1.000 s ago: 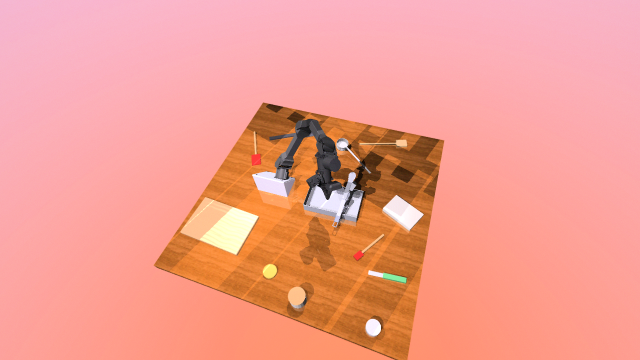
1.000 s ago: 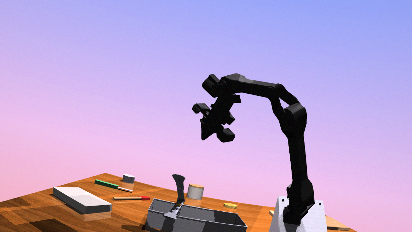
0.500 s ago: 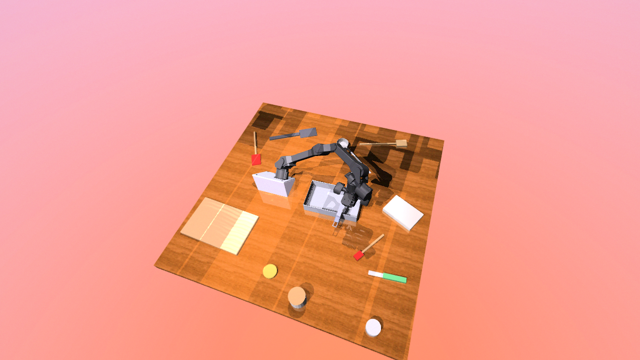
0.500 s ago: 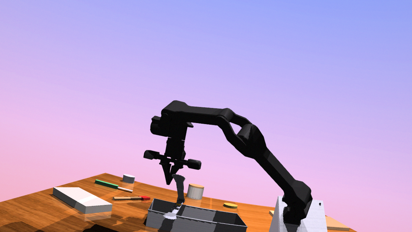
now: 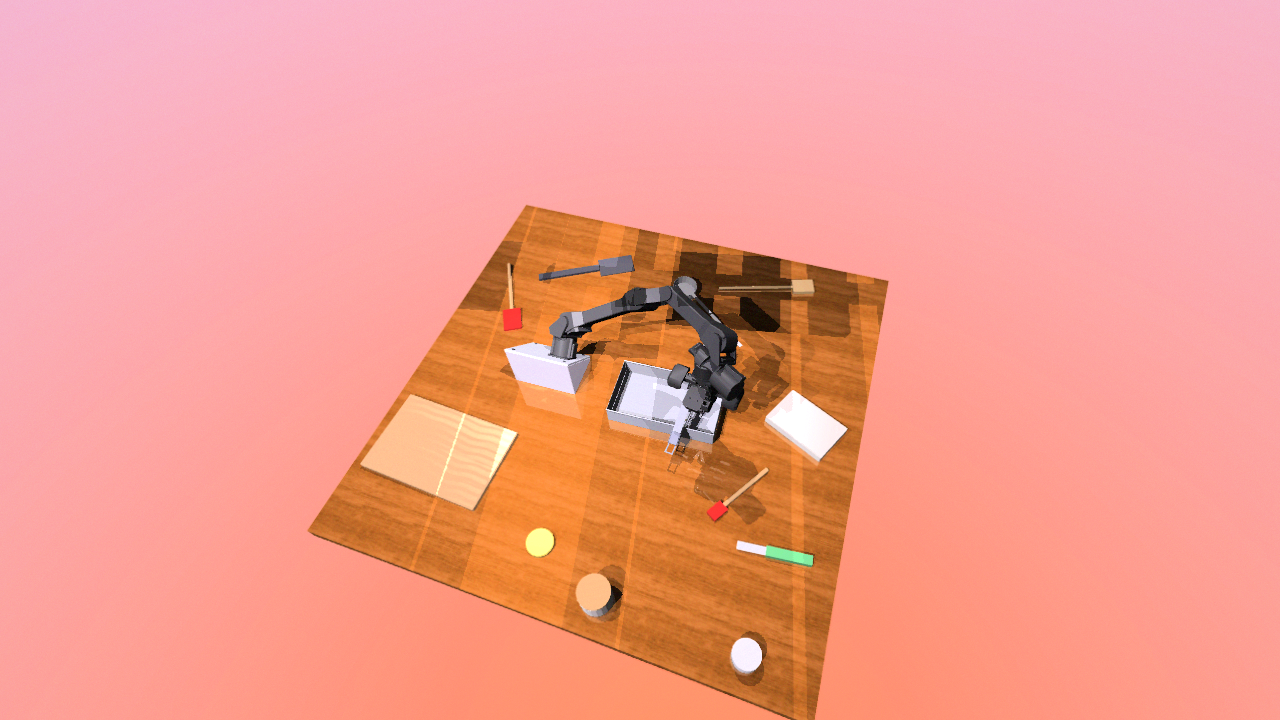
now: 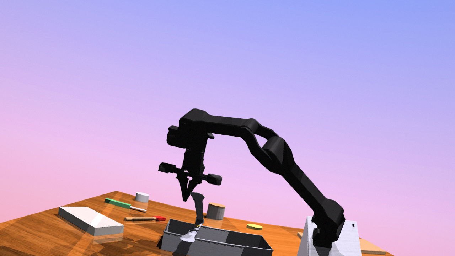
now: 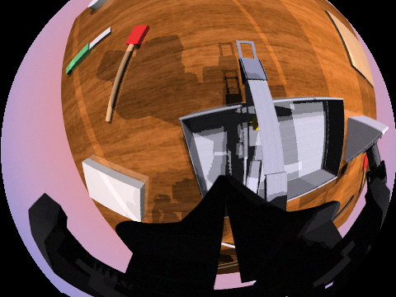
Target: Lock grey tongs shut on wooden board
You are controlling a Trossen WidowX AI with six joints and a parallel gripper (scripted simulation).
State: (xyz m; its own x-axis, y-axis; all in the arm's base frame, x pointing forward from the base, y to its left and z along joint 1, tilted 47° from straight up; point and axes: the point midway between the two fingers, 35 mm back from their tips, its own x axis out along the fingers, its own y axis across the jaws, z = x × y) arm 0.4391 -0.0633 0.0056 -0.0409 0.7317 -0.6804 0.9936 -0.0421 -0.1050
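Right now my gripper tip is 120 mm past the grey roasting tin, 100 mm above it and 30 mm to the right of it. Round my gripper tip: green-handled tool (280 mm to the right, 260 mm ahead, 120 mm below); cork-topped jar (520 mm to the right, 100 mm below, 100 mm behind); white block (260 mm ahead, 120 mm below, 90 mm to the left).
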